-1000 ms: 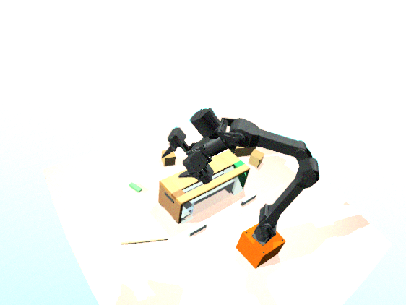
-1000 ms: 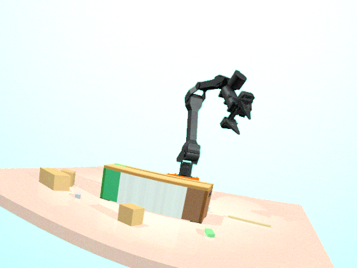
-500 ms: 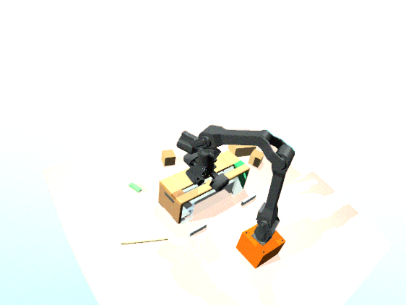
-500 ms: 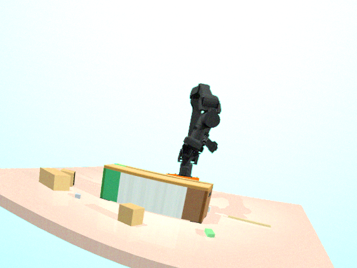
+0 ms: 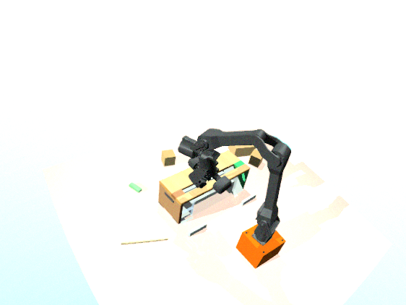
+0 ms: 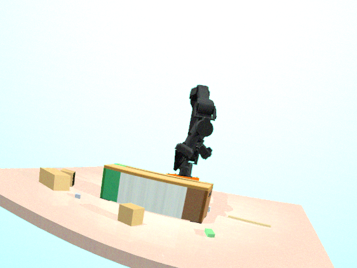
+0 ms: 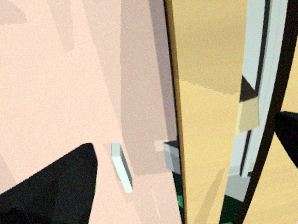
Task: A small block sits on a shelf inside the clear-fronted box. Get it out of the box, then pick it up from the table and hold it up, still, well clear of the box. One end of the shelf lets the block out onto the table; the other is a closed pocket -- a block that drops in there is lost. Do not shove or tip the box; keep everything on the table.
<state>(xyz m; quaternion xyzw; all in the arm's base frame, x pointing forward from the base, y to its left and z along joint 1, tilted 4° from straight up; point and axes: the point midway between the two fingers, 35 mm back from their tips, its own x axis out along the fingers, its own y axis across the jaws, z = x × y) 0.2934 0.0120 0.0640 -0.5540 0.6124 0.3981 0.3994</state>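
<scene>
The wooden box lies 90 mm below my gripper tip, 50 mm to the right of it and 30 mm ahead of it. Round my gripper tip: dark chip 300 mm to the right, 220 mm ahead, 150 mm below; green block 280 mm ahead, 170 mm to the left, 150 mm below; cream block 70 mm below, 50 mm to the right, 40 mm ahead.
</scene>
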